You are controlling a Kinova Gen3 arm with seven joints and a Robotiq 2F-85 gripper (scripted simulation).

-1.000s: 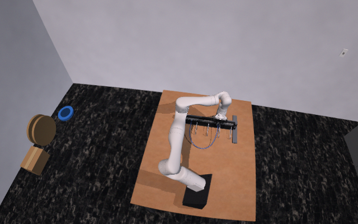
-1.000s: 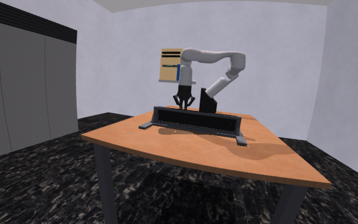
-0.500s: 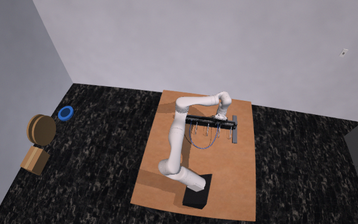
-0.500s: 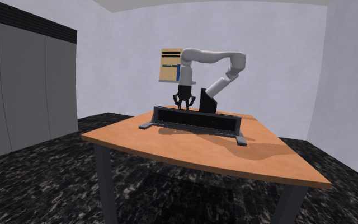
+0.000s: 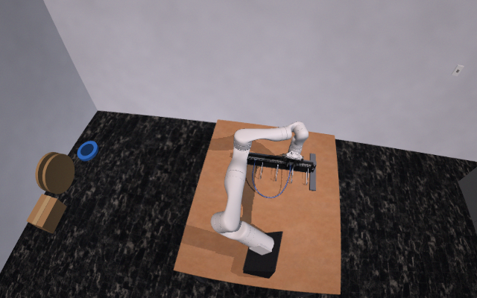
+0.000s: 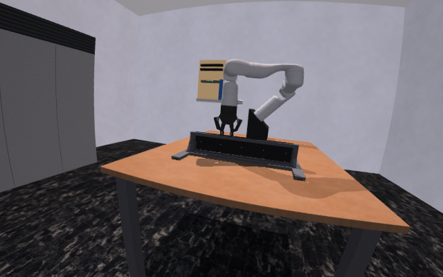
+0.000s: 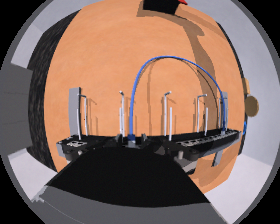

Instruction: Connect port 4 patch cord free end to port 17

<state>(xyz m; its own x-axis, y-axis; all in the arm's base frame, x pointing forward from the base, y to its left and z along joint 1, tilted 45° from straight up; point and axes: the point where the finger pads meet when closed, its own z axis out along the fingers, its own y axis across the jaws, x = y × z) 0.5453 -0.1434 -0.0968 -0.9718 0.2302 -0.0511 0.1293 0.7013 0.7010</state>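
My hand is 1 cm short of the plug and 1 cm above it.
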